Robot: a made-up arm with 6 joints. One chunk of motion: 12 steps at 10 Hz.
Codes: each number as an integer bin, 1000 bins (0 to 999) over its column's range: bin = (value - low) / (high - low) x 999, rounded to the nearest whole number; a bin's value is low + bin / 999 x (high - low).
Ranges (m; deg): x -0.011..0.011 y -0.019..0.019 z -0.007..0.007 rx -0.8..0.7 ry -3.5..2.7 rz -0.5..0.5
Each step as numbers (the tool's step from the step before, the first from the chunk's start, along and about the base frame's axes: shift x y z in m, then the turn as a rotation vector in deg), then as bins.
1 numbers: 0.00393 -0.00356 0.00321 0.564 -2.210 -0.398
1 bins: 678 406 729 908 208 102
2 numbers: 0.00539 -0.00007 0.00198 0.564 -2.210 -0.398
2 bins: 744 498 641 908 208 102
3 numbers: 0.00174 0.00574 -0.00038 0.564 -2.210 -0.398
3 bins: 579 650 472 908 208 102
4 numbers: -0.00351 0.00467 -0.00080 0.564 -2.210 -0.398
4 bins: 340 622 442 908 208 102
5 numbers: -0.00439 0.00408 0.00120 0.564 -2.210 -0.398
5 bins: 300 607 585 908 208 102
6 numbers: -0.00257 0.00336 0.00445 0.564 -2.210 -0.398
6 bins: 383 588 817 908 208 102
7 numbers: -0.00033 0.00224 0.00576 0.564 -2.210 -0.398
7 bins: 485 558 911 908 208 102
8 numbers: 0.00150 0.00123 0.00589 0.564 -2.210 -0.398
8 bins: 568 532 920 908 208 102
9 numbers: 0.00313 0.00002 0.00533 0.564 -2.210 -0.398
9 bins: 642 500 880 908 208 102
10 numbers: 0.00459 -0.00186 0.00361 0.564 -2.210 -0.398
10 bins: 708 451 757 908 208 102
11 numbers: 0.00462 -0.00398 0.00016 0.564 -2.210 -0.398
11 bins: 709 395 511 908 208 102
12 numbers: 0.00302 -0.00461 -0.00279 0.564 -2.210 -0.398
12 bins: 637 378 300 908 208 102
